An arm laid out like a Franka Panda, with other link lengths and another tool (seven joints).
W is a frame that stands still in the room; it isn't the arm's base.
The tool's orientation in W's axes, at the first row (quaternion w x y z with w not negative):
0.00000, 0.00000, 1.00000, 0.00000
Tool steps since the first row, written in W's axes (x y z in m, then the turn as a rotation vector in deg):
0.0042, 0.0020, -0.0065, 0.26, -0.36, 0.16
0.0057, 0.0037, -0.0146, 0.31, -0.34, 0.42
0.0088, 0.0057, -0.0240, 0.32, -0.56, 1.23
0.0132, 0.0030, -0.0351, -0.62, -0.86, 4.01
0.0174, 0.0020, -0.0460, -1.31, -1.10, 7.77
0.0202, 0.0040, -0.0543, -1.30, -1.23, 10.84
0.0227, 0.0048, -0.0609, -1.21, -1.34, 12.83
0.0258, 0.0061, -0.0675, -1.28, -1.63, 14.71
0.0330, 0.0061, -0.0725, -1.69, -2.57, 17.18
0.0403, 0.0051, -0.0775, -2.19, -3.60, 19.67
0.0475, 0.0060, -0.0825, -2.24, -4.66, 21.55
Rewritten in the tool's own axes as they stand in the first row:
-0.0042, 0.0020, 0.0065, -0.26, -0.36, -0.16
-0.0057, 0.0037, 0.0146, -0.31, -0.34, -0.42
-0.0088, 0.0057, 0.0240, -0.32, -0.56, -1.23
-0.0132, 0.0030, 0.0351, 0.62, -0.86, -4.01
-0.0174, 0.0020, 0.0460, 1.31, -1.10, -7.77
-0.0202, 0.0040, 0.0543, 1.30, -1.23, -10.84
-0.0227, 0.0048, 0.0609, 1.21, -1.34, -12.83
-0.0258, 0.0061, 0.0675, 1.28, -1.63, -14.71
-0.0330, 0.0061, 0.0725, 1.69, -2.57, -17.18
-0.0403, 0.0051, 0.0775, 2.19, -3.60, -19.67
-0.0475, 0.0060, 0.0825, 2.24, -4.66, -21.55

